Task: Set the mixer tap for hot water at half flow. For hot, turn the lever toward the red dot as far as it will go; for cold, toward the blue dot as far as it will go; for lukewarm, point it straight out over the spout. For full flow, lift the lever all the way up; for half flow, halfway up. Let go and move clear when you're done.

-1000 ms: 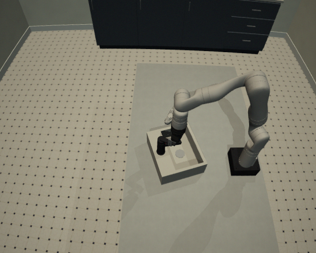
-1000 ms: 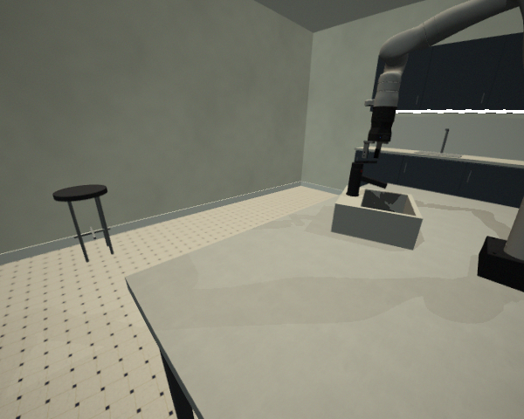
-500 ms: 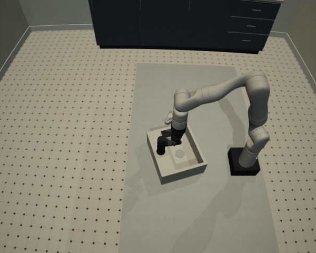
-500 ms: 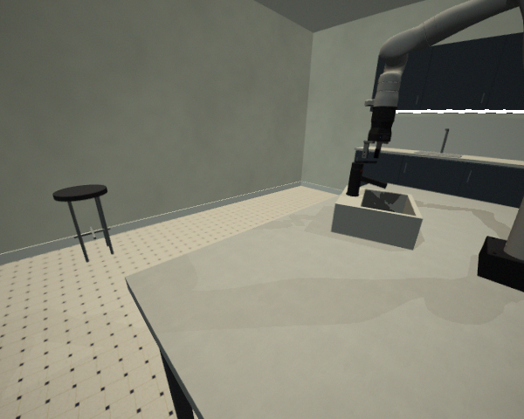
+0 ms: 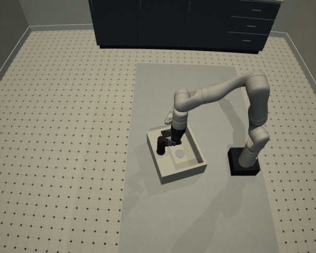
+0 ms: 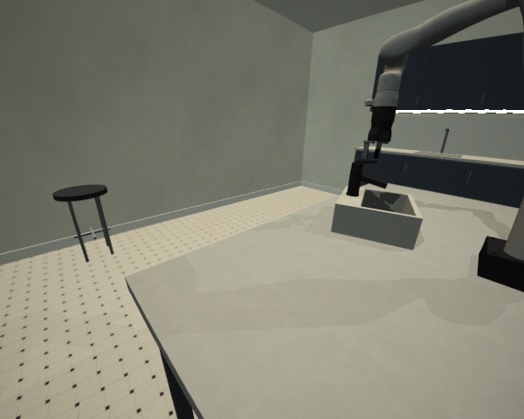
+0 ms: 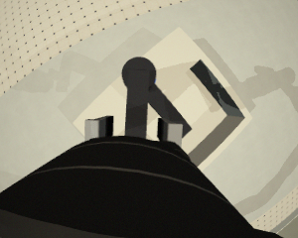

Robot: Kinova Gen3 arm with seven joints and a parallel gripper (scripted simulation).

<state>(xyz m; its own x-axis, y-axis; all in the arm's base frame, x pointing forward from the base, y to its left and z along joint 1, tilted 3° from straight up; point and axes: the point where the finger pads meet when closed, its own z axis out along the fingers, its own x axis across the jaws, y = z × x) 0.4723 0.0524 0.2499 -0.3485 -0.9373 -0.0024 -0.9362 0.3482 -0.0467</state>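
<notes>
Now: hand 20 mm short of the lever, 10 mm to the left of it and 40 mm above it. The rest, counted from my hand: sink basin 50 mm behind, 70 mm to the right, 270 mm below.
</notes>
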